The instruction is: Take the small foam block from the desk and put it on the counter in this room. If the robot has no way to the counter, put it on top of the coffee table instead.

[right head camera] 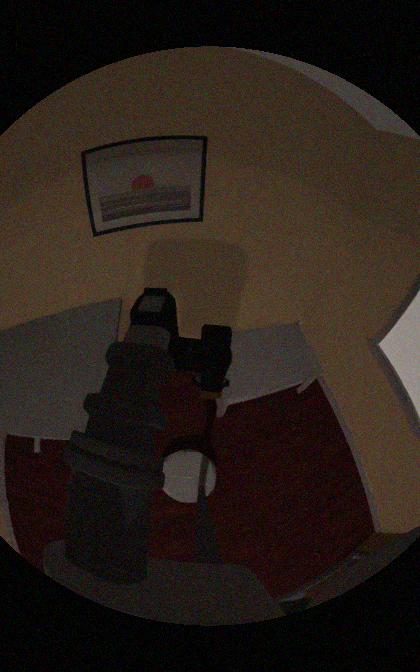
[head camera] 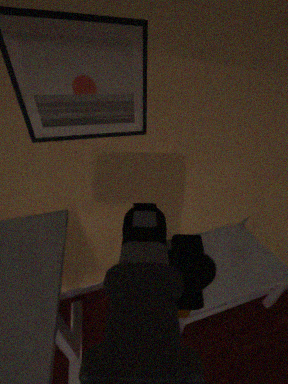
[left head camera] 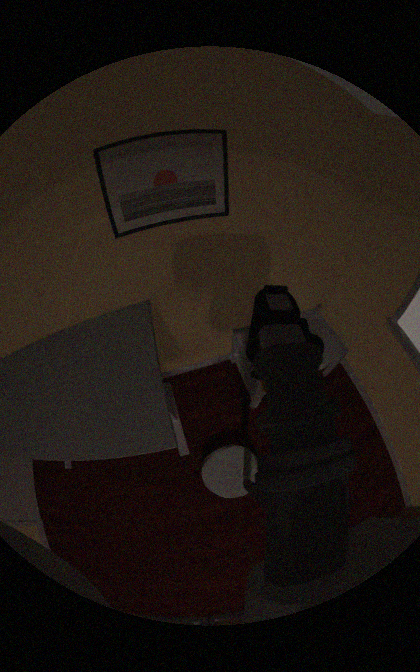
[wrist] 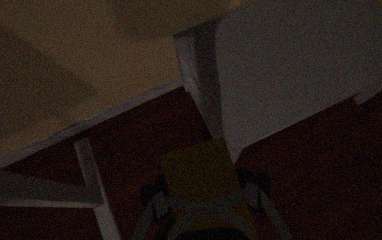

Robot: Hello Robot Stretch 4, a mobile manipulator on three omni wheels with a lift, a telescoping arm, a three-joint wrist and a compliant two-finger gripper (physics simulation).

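Frame: origin at the robot's base, x ahead, y left, z up, level; metres.
Where they show: gripper, fingertip midpoint: [wrist: 204,184].
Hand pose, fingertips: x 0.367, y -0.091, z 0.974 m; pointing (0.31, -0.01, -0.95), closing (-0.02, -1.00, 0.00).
Note:
After its pixels a point has its place.
The small foam block [wrist: 200,170] {x 0.375, y -0.089, z 1.020 m} [right head camera: 210,394] [head camera: 184,313] {x 0.311, y -0.110, z 1.002 m} is yellow and dark in the dim light. My gripper [wrist: 204,184] {x 0.367, y -0.091, z 0.974 m} [right head camera: 212,387] is shut on it, one finger on each side. It holds the block up in the air near the smaller grey table's front corner, as seen in the wrist view. The desk, a large grey table [head camera: 30,280] {x 0.438, y 0.421, z 0.922 m} [left head camera: 90,390] [right head camera: 55,370], stands at the left. The smaller grey-topped table [head camera: 240,265] {x 0.858, y -0.698, z 0.422 m} [right head camera: 270,355] [wrist: 300,75] {x 0.768, y -0.510, z 0.422 m} stands against the wall at the right. I cannot tell whether it is the counter or the coffee table.
A round white object [left head camera: 225,472] [right head camera: 189,477] is low on the dark red floor [left head camera: 150,540] [right head camera: 295,465]. A framed picture [head camera: 85,112] {x 0.935, y 0.280, z 1.425 m} [left head camera: 167,197] [right head camera: 146,200] hangs on the wall. A table leg with a crossbar [wrist: 90,170] shows in the wrist view. A bright pale area [right head camera: 402,345] is at the right edge.

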